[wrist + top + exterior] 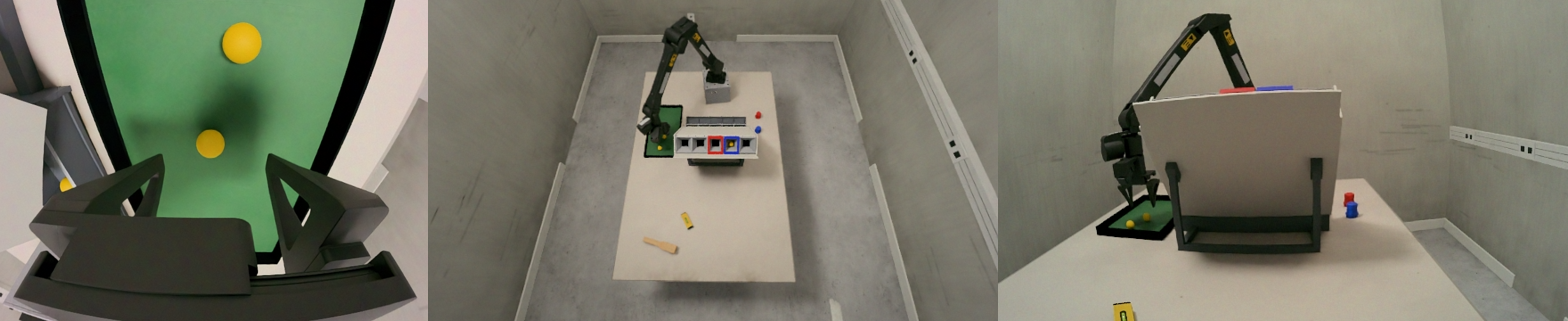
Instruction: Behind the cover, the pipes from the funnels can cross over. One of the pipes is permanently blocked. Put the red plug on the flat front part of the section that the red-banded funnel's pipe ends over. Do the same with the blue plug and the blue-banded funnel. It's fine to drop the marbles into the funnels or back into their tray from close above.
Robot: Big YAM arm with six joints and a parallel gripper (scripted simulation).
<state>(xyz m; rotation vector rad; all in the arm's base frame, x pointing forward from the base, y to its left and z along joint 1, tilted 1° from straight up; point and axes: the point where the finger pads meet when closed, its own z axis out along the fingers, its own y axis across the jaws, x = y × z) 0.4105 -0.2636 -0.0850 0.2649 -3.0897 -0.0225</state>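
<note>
The green marble tray lies 6 cm behind my hand, 5 cm below it and 1 cm to the right of it. Also, from my hand: blue band 43 cm to the left, 26 cm above, 14 cm ahead; cover 33 cm to the left, 15 cm above, 1 cm ahead; red band 36 cm to the left, 26 cm above, 15 cm ahead.
</note>
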